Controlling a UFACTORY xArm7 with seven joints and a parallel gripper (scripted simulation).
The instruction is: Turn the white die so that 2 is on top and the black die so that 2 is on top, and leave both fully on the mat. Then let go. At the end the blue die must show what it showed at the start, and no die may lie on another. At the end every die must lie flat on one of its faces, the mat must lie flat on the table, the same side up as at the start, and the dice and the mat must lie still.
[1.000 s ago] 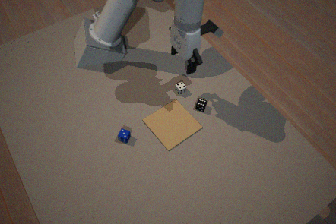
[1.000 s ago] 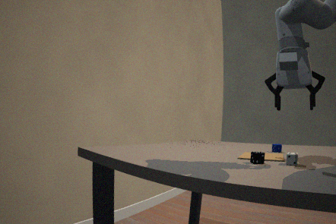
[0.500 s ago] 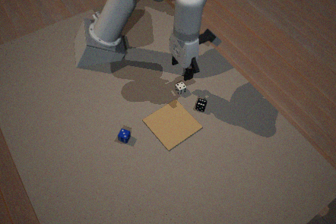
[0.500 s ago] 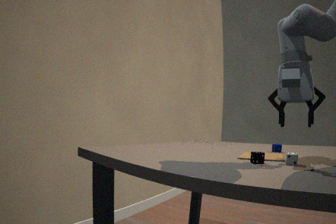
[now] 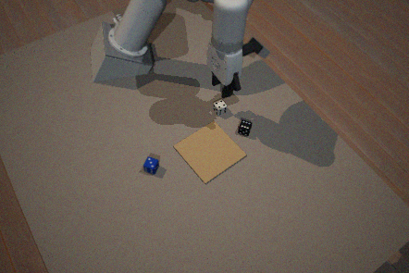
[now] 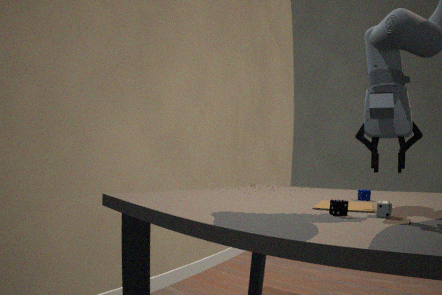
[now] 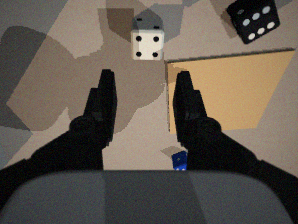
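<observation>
Right now the white die is 90 mm below my hand. Round my hand: blue die 260 mm to the right, 90 mm below, 40 mm ahead; then black die 100 mm ahead, 90 mm below, 10 mm to the left; then tan mat 110 mm to the right, 110 mm below, 90 mm ahead.
</observation>
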